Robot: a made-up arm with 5 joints. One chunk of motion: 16 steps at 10 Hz.
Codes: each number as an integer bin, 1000 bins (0 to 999) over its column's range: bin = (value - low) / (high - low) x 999, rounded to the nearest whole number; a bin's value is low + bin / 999 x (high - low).
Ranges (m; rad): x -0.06..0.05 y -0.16..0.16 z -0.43..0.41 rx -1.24..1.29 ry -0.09..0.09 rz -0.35..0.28
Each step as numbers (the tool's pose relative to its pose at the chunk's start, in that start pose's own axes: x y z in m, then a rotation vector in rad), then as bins.
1 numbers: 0.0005 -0.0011 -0.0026 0.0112 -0.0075 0.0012
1 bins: 549 496 508 494 458 557
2 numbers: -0.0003 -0.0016 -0.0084 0.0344 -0.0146 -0.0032
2 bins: 542 495 501 503 418 550
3 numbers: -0.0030 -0.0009 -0.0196 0.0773 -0.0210 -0.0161
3 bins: 518 497 488 520 383 529
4 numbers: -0.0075 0.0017 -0.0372 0.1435 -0.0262 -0.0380
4 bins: 477 505 467 546 354 495
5 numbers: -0.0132 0.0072 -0.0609 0.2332 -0.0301 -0.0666
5 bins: 425 522 439 582 332 449
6 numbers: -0.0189 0.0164 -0.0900 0.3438 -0.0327 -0.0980
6 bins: 373 551 404 625 318 400
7 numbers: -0.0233 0.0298 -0.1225 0.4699 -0.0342 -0.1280
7 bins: 333 593 366 675 310 352
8 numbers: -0.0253 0.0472 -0.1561 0.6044 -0.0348 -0.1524
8 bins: 315 647 326 728 306 313
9 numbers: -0.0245 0.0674 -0.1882 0.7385 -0.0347 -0.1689
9 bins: 322 710 288 781 307 287
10 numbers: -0.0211 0.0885 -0.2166 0.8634 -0.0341 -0.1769
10 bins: 353 776 254 831 310 274
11 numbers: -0.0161 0.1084 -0.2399 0.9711 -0.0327 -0.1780
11 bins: 399 838 226 873 318 273
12 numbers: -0.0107 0.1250 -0.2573 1.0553 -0.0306 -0.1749
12 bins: 448 890 205 906 330 278
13 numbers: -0.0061 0.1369 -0.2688 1.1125 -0.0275 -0.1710
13 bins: 490 927 192 929 347 284
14 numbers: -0.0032 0.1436 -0.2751 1.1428 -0.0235 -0.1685
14 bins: 516 948 184 941 369 288
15 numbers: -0.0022 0.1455 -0.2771 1.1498 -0.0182 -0.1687
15 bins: 525 954 182 944 398 287
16 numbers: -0.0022 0.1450 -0.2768 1.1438 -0.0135 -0.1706
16 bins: 525 952 182 941 425 284
